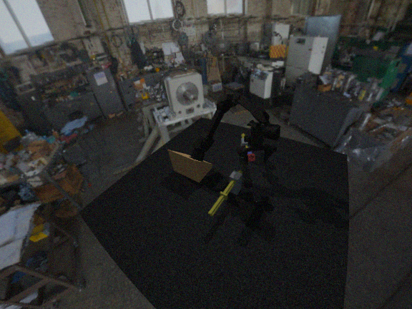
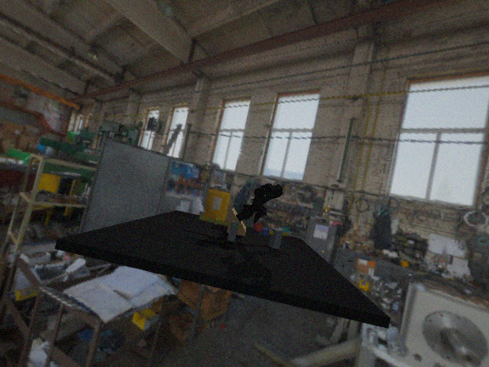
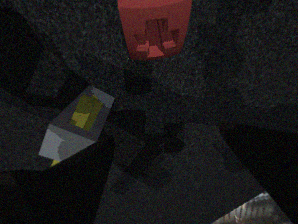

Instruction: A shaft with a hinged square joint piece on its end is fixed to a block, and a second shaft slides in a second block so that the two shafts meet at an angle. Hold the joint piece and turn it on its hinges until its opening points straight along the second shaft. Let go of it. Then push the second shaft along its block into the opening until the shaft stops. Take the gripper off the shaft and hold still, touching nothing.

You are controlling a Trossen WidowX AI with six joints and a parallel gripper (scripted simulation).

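My gripper tip is 5 cm past the red square joint piece, 7 cm to the right of it and 3 cm above it.
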